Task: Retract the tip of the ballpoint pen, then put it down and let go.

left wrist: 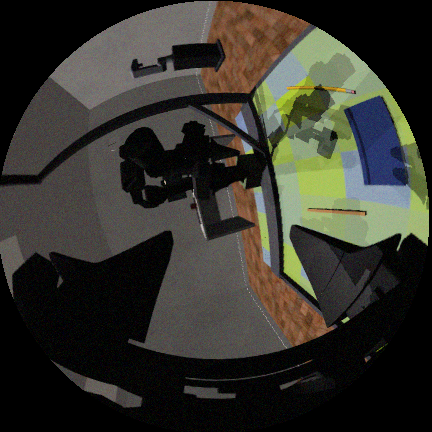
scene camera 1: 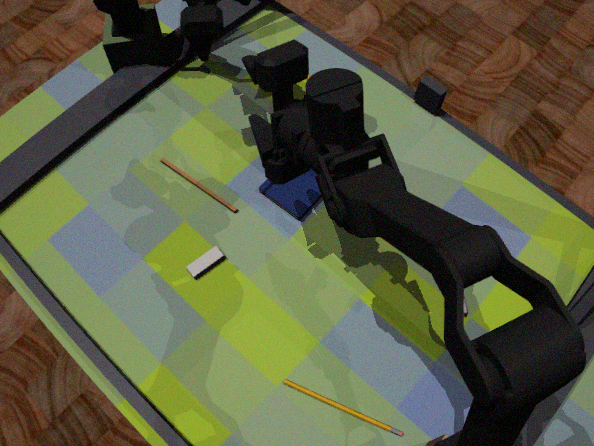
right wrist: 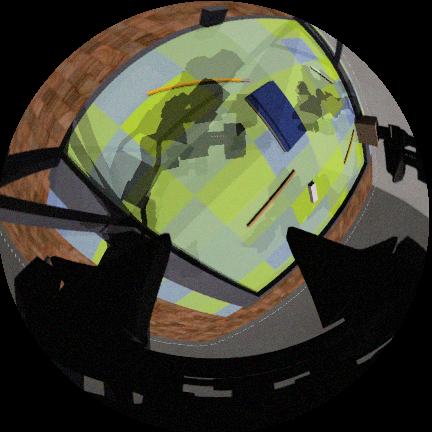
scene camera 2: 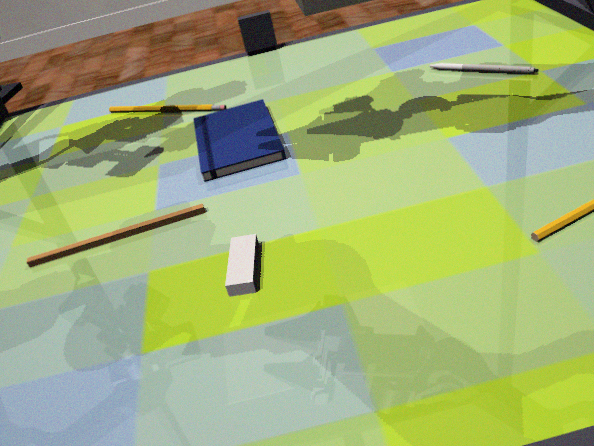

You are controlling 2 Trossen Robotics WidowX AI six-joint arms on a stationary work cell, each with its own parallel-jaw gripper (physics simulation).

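Where they show: left gripper, between the fingertips: (left wrist: 233, 233) (scene camera 1: 248, 87); right gripper, between the fingertips: (left wrist: 243, 161) (scene camera 1: 204, 46) (right wrist: 230, 236); left arm's base, origin of its link: (right wrist: 377, 131); right arm's base, origin of its link: (scene camera 1: 128, 23).
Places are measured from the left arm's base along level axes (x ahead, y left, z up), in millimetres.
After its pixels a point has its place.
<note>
A slim white and grey ballpoint pen (scene camera 2: 492, 68) {z -98, x 156, y -276 mm} (right wrist: 322, 74) {z -99, x 167, y -290 mm} lies flat on the table at the upper right of scene camera 2. In scene camera 1 a small piece of it (scene camera 1: 465, 306) {z -96, x 125, y -255 mm} shows through a gap in the left arm. Its left end in scene camera 2 tapers to a point and its right end is dark; whether the writing tip is out is too small to tell. My left gripper (scene camera 1: 248, 88) {z 169, x 514, y -204 mm} (left wrist: 233, 233) {z 169, x 514, y -204 mm} is open and empty, raised near the blue book and away from the pen. My right gripper (right wrist: 230, 236) {z 63, x 699, y -286 mm} is open and empty, high above the table and far from the pen.
A blue book (scene camera 1: 295, 200) {z -92, x 452, y -226 mm} (scene camera 2: 240, 137) {z -92, x 467, y -258 mm} lies mid-table. A yellow pencil (scene camera 2: 150, 109) {z -100, x 576, y -428 mm} (right wrist: 200, 83) {z -99, x 560, y -418 mm} lies behind it. A brown stick (scene camera 1: 200, 185) {z -97, x 599, y -145 mm} (scene camera 2: 117, 235) {z -99, x 604, y -142 mm}, a white eraser (scene camera 1: 206, 261) {z -92, x 489, y -49 mm} (scene camera 2: 242, 260) {z -92, x 491, y -45 mm} and another yellow pencil (scene camera 1: 342, 407) {z -97, x 179, y -9 mm} (scene camera 2: 565, 219) {z -98, x 241, y 9 mm} lie apart.
</note>
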